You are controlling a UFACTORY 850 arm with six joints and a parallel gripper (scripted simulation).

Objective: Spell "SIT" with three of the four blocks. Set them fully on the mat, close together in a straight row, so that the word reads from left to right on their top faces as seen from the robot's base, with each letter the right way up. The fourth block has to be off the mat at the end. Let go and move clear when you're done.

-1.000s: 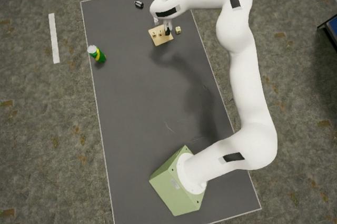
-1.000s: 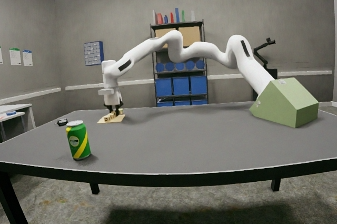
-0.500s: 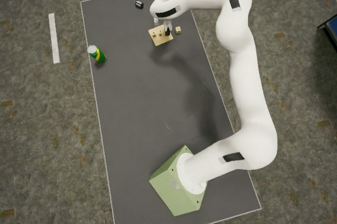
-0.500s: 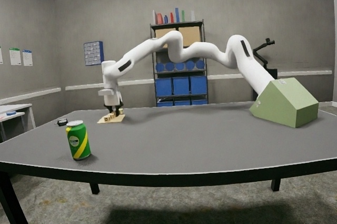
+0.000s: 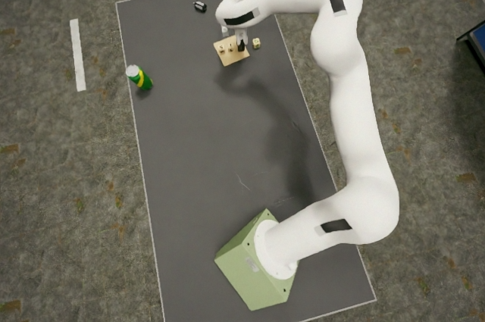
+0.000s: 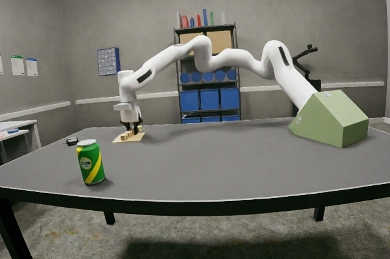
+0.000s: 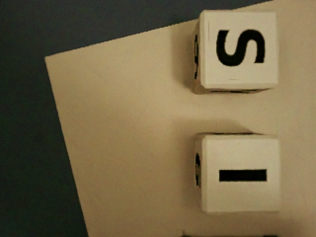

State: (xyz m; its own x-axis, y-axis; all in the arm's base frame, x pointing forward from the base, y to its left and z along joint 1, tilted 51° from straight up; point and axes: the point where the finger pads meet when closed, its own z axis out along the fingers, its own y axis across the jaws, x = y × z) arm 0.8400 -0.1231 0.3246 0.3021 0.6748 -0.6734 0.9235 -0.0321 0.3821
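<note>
The tan mat is 1 cm ahead of my hand, 5 cm to the left of it and 2 cm below it. From my hand the other things lie so: small black object (32 cm ahead, 7 cm to the left, 1 cm below); yellow can (5 cm ahead, 50 cm to the left, 4 cm above).
</note>
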